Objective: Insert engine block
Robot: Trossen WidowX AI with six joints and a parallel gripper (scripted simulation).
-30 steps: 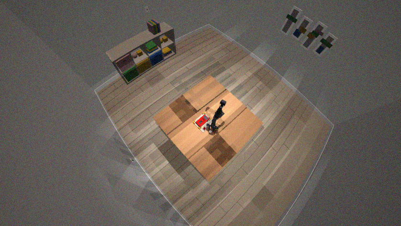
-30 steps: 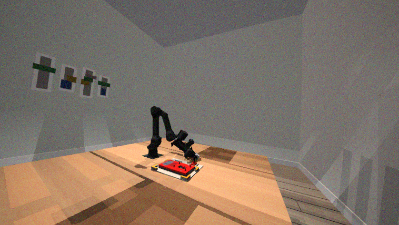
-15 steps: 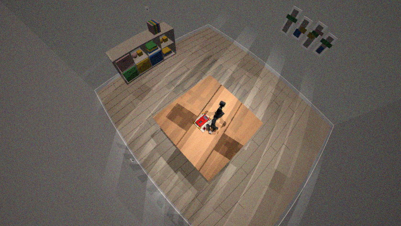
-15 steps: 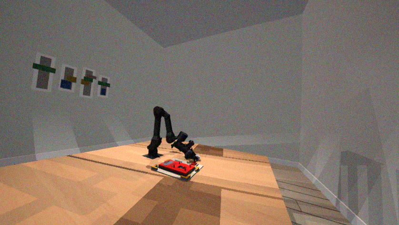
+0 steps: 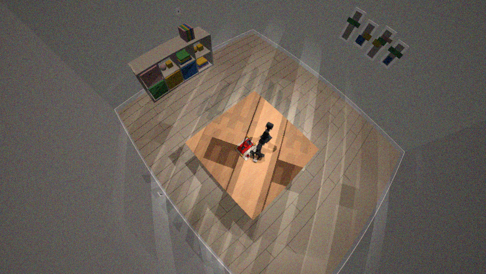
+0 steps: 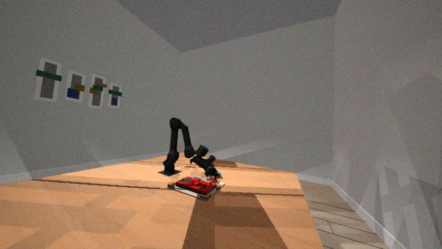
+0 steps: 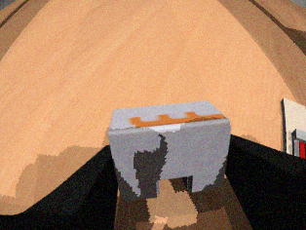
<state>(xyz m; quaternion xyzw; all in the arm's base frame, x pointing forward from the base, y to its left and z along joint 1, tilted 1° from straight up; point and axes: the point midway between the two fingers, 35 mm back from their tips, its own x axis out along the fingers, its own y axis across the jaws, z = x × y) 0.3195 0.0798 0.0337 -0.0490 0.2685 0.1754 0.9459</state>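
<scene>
Now: the engine block 1 cm behind my gripper tip.
</scene>
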